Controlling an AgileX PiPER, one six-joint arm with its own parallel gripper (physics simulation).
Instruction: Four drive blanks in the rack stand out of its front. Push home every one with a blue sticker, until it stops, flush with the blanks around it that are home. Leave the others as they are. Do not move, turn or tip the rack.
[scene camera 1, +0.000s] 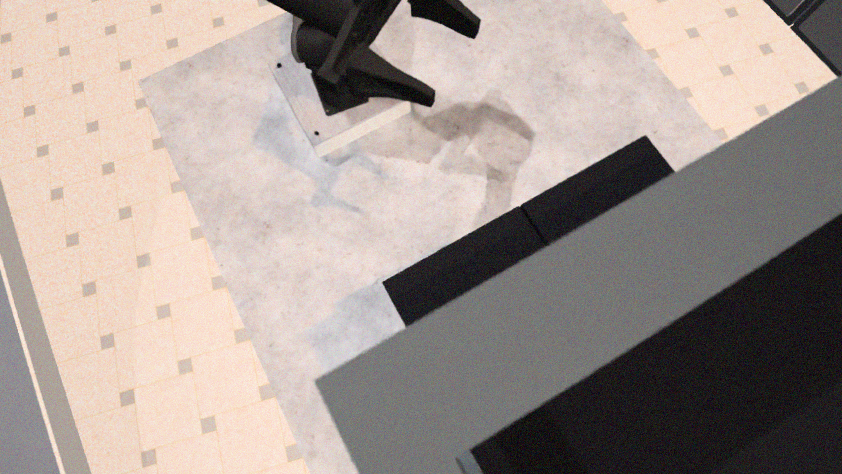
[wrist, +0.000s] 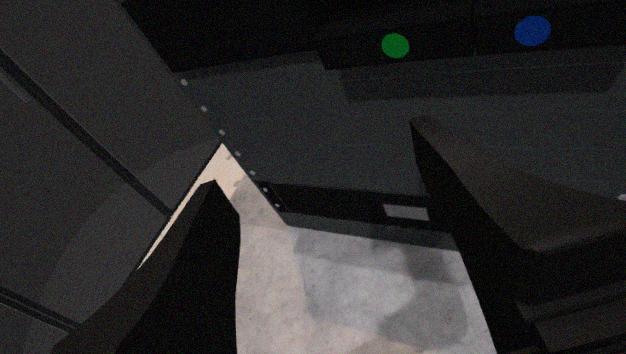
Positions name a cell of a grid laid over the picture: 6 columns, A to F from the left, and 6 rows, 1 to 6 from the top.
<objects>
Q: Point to my gripper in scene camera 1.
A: D1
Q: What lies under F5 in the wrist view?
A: My gripper.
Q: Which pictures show the rack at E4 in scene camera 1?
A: Scene camera 1 and the wrist view: all of them.
</objects>
